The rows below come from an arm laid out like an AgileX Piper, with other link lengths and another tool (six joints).
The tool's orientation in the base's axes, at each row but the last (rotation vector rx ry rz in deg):
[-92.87 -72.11 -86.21]
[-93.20 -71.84 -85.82]
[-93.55 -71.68 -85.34]
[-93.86 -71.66 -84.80]
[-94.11 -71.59 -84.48]
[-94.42 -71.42 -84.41]
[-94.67 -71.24 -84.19]
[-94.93 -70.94 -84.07]
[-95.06 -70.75 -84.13]
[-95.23 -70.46 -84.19]
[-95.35 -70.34 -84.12]
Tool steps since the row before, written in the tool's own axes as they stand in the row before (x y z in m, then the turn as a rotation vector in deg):
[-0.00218 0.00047 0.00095 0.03 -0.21 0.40]
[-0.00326 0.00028 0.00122 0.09 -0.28 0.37]
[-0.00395 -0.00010 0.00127 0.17 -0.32 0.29]
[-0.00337 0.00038 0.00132 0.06 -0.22 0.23]
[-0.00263 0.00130 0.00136 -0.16 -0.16 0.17]
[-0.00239 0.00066 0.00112 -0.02 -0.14 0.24]
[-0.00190 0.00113 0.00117 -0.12 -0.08 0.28]
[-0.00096 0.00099 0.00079 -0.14 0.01 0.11]
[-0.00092 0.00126 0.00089 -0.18 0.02 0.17]
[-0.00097 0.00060 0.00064 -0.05 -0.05 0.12]
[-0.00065 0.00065 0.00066 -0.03 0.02 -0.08]
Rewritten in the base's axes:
[0.00100 0.00014 -0.00220 -0.03 0.44 -0.08]
[0.00101 0.00019 -0.00334 -0.11 0.46 -0.03]
[0.00071 0.00020 -0.00409 -0.18 0.42 0.06]
[0.00110 0.00019 -0.00346 -0.11 0.30 -0.02]
[0.00189 0.00006 -0.00262 -0.07 0.17 -0.21]
[0.00119 0.00014 -0.00244 -0.03 0.26 -0.09]
[0.00160 0.00012 -0.00192 0.05 0.25 -0.19]
[0.00127 0.00007 -0.00095 0.06 0.06 -0.16]
[0.00155 0.00007 -0.00090 0.10 0.10 -0.21]
[0.00085 0.00009 -0.00099 0.01 0.11 -0.08]
[0.00089 0.00016 -0.00068 -0.01 -0.09 -0.01]

